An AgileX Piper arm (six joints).
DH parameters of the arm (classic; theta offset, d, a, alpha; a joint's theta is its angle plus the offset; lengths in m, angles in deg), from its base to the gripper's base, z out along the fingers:
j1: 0 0.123 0 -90
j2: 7.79 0 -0.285 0
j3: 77.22 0 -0.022 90
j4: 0 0.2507 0 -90
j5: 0 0 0 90
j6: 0 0.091 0 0
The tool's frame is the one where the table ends.
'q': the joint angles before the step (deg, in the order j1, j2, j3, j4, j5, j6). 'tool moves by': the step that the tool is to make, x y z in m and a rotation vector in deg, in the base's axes. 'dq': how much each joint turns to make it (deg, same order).
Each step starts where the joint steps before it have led.
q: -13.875, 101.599, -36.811, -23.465, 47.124, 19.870
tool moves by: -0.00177, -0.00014, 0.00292, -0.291, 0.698, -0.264
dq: -0.001, -0.592, 0.001, -0.002, 1.308, 0.001
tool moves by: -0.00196, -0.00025, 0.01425, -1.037, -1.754, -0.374
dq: 0.002, -3.554, -0.002, 0.001, 1.749, 0.000
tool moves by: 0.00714, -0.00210, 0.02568, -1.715, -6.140, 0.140
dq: -0.001, -5.215, -2.008, 0.000, 0.807, -0.361
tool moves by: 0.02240, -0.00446, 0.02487, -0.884, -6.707, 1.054
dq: 0.001, -1.679, -5.586, 0.913, 0.000, -1.783
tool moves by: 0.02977, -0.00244, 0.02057, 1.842, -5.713, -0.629
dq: -0.002, 1.460, -7.638, 4.266, 0.497, -2.226
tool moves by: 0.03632, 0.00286, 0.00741, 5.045, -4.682, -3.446
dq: 0.531, 4.761, -8.310, 7.209, 0.184, -0.012
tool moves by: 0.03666, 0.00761, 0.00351, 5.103, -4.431, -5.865
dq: 1.384, 5.216, -8.091, 6.165, 0.125, 4.219
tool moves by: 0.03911, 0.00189, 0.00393, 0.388, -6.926, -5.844
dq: 1.486, 5.126, -7.937, -0.179, -3.404, 7.885
